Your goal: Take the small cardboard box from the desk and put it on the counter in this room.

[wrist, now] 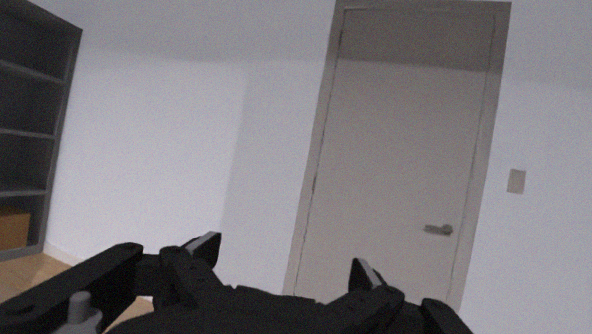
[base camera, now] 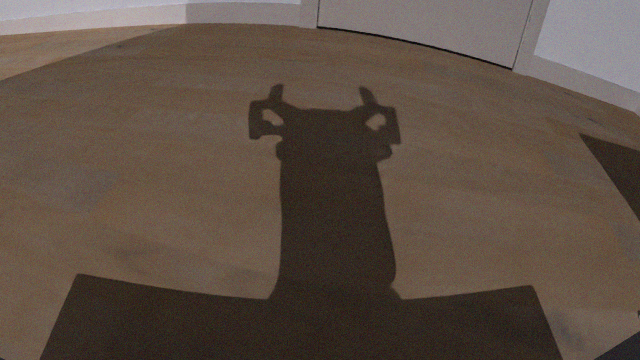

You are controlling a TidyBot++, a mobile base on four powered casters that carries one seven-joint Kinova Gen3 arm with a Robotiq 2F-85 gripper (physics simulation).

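Places are measured from the arm's base along level axes (x ahead, y left, z up), in millimetres.
Pixels of known places: gripper, between the fingertips: (wrist: 284,260).
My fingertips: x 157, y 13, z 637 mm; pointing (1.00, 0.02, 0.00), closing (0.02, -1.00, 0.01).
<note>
Behind a point stands the place of what it marks.
My gripper (wrist: 284,260) @(y 13, x 157, z 637 mm) is open, its two black fingers wide apart at the bottom of the wrist view, with a wall and a door behind the gap. Its shadow falls on the floor in the base camera view. The small cardboard box, the desk and the counter cannot be made out in either view.
A closed door (base camera: 420,25) @(y -404, x 1286, z -316 mm) (wrist: 395,150) @(y -428, x 1281, z 879 mm) stands in the white wall ahead, with a switch plate (wrist: 516,181) @(y -1000, x 1175, z 823 mm) to its right. A dark shelf unit (wrist: 37,248) @(y 2078, x 1764, z -349 mm) stands at the far left, with an orange-brown box (wrist: 14,231) @(y 2133, x 1619, z -181 mm) on its bottom level. Wooden floor (base camera: 175,175) @(y 195, x 506, z -396 mm) lies before the base.
</note>
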